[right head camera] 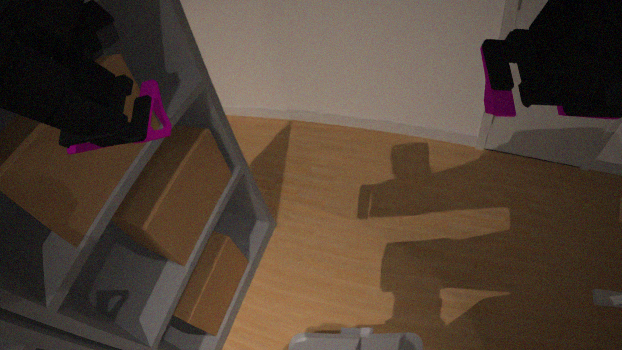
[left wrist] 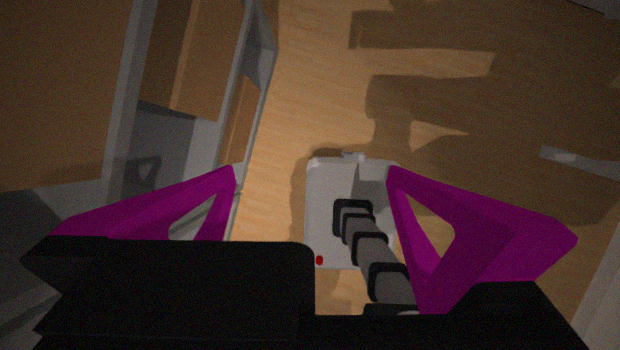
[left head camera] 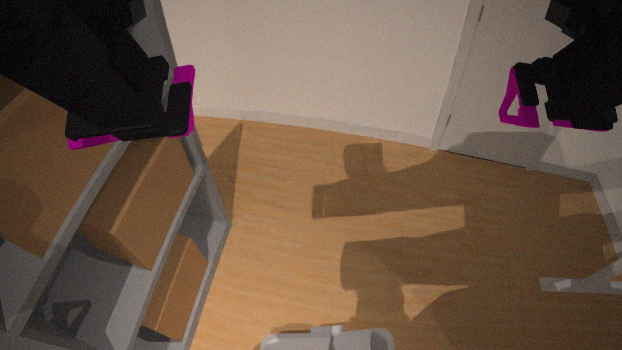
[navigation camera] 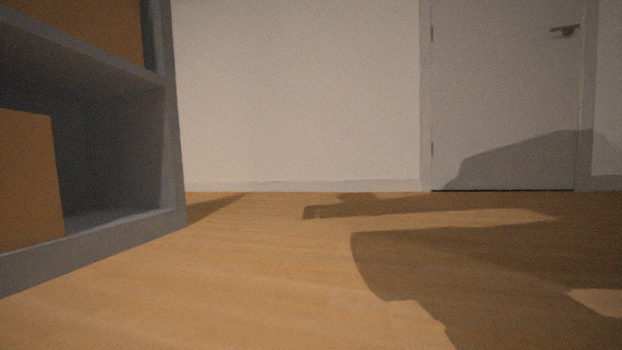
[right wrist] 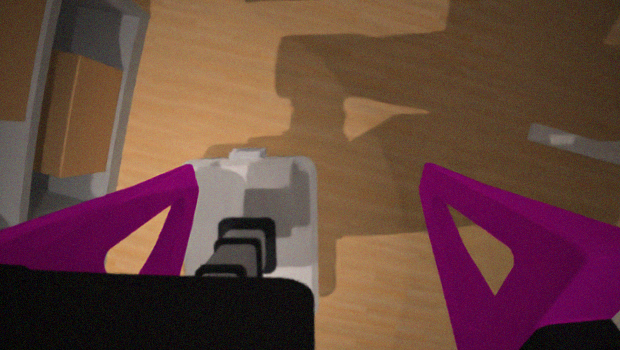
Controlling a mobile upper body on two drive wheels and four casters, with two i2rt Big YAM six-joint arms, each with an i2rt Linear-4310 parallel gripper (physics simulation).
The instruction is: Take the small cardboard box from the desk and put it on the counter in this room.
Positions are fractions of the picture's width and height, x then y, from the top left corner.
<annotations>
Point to a white door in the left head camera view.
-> At 0.75, 0.36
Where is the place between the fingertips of the right gripper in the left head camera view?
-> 0.85, 0.34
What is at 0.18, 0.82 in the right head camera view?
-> A grey shelving unit.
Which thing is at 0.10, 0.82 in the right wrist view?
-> The right gripper.
</annotations>
